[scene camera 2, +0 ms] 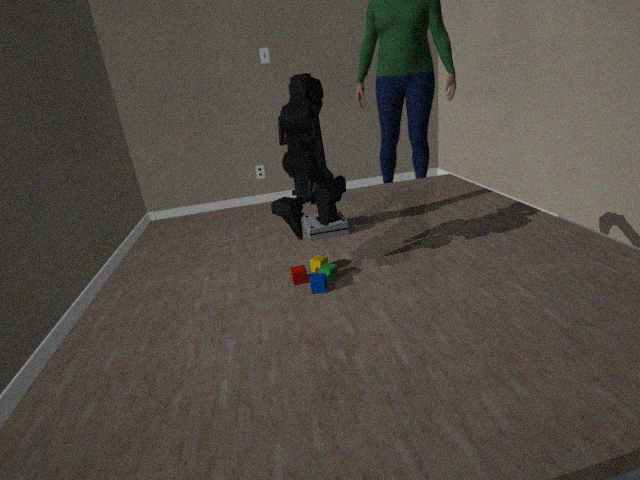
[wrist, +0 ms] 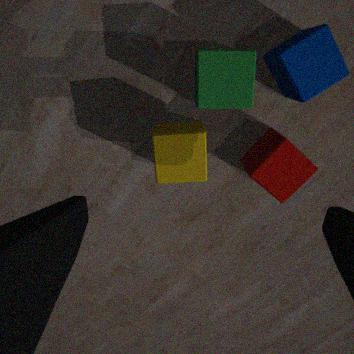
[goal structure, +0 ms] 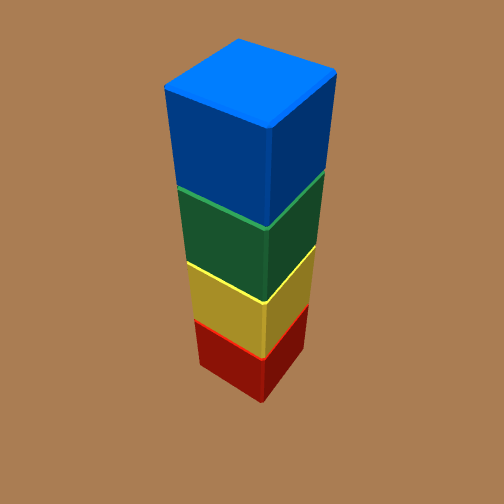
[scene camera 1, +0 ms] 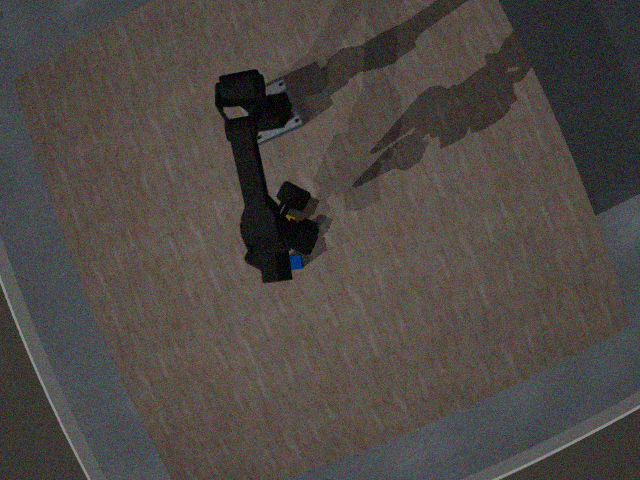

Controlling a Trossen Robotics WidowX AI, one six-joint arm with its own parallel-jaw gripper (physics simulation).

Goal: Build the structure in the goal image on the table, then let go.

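Note:
Four cubes rest apart on the wood-look surface. The yellow cube (scene camera 1: 290, 217) (scene camera 2: 316, 264) (wrist: 180, 157) and the green cube (scene camera 2: 329, 271) (wrist: 227, 79) lie close together, with a small gap. The blue cube (scene camera 1: 296, 261) (scene camera 2: 318, 283) (wrist: 315, 64) is turned at an angle near the green one. The red cube (scene camera 2: 298, 274) (wrist: 284, 170) lies to one side, also angled. The arm hides the green and red cubes in scene camera 1. My gripper (wrist: 208, 213) is open and empty above the surface; in the wrist view the cubes appear beyond the fingertips, yellow nearest.
The arm's grey base plate (scene camera 1: 279, 135) (scene camera 2: 328, 231) stands behind the cubes in scene camera 2. A person in a green top (scene camera 2: 404, 43) stands near the back wall. Dark arm shadows fall across the surface and over part of the yellow cube.

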